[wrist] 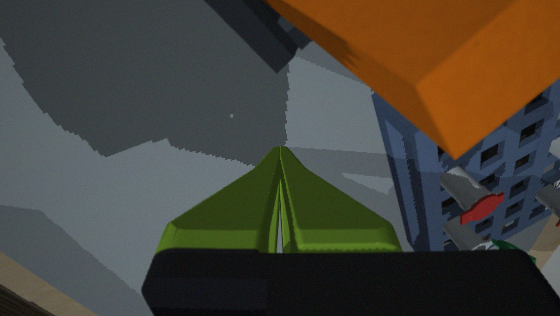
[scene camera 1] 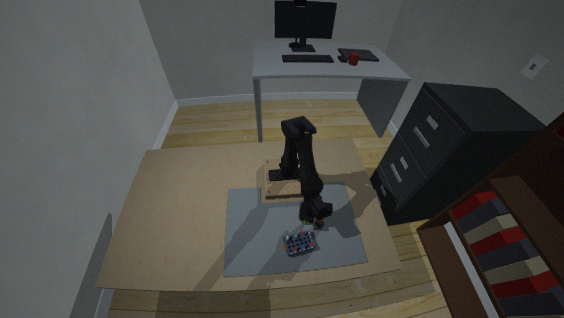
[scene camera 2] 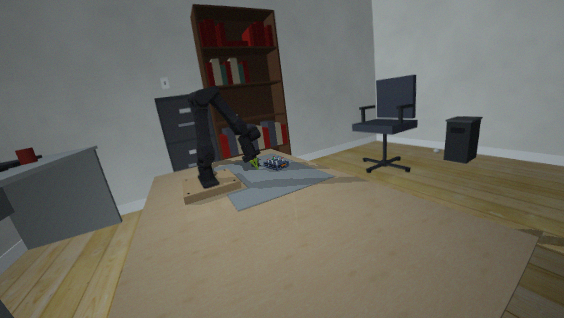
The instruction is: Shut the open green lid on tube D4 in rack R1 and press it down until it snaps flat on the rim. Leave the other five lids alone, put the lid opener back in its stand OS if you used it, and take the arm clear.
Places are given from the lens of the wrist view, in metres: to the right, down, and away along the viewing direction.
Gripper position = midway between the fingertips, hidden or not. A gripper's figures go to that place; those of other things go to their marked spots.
my gripper [wrist: 279, 159]: 0.00, 0.00, 0.13
grey mat [wrist: 122, 122]: -0.06, -0.01, 0.10
orange-topped object [wrist: 457, 78]: 0.01, -0.01, 0.02
The marked spots on the grey mat and the orange-topped object are 0.11 m apart.
